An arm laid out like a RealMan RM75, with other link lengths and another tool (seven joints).
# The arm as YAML. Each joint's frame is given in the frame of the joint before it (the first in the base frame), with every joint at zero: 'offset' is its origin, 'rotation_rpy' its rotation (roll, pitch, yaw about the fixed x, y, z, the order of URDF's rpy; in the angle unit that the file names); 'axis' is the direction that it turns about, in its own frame. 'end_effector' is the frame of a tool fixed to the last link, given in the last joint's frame.
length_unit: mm
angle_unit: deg
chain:
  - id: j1
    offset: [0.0, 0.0, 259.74]
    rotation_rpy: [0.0, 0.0, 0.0]
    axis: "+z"
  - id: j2
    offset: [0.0, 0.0, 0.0]
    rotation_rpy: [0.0, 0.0, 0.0]
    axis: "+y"
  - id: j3
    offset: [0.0, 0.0, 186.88]
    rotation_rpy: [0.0, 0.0, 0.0]
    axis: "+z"
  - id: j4
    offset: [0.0, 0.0, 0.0]
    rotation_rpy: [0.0, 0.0, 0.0]
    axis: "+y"
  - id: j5
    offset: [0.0, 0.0, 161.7]
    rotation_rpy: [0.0, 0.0, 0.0]
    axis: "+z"
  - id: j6
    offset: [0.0, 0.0, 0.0]
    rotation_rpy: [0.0, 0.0, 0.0]
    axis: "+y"
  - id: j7
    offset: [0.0, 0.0, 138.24]
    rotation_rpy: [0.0, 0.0, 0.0]
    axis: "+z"
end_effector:
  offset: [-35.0, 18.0, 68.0]
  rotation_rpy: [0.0, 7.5, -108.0]
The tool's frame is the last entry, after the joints.
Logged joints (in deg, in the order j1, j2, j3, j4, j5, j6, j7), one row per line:
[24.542, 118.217, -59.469, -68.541, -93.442, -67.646, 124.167]
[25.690, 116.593, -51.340, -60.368, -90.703, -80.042, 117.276]
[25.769, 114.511, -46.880, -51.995, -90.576, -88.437, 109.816]
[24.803, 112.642, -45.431, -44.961, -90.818, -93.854, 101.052]
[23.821, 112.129, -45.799, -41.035, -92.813, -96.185, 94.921]
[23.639, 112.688, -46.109, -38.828, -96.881, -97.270, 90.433]
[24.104, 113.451, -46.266, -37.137, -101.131, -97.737, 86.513]
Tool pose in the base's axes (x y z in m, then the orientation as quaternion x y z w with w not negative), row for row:
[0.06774, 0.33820, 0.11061, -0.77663, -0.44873, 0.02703, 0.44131]
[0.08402, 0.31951, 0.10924, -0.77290, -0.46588, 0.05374, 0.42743]
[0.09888, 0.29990, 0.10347, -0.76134, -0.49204, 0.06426, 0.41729]
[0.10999, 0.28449, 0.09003, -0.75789, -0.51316, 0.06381, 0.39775]
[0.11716, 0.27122, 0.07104, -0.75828, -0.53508, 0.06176, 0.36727]
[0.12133, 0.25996, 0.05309, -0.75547, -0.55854, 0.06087, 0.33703]
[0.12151, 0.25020, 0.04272, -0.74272, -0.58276, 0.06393, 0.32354]
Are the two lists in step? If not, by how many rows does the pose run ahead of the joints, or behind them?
The pose runs 1 row ahead of the joints: the pose in row i belongs to the joints in row i + 1.
